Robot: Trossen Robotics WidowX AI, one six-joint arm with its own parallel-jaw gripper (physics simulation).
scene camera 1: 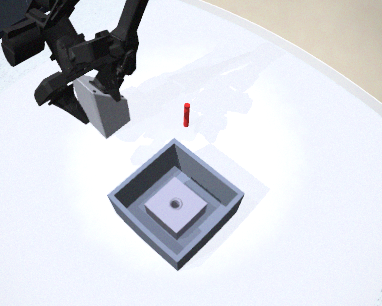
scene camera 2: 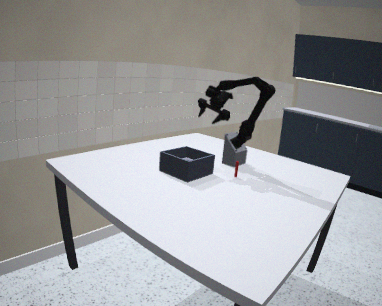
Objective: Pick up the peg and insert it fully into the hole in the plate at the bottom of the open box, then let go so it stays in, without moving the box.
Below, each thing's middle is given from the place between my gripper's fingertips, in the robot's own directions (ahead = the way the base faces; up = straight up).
The blue-grey box (scene camera 1: 223, 198) is 200 mm below my hand, 150 mm ahead of it and 10 mm to the left of it.
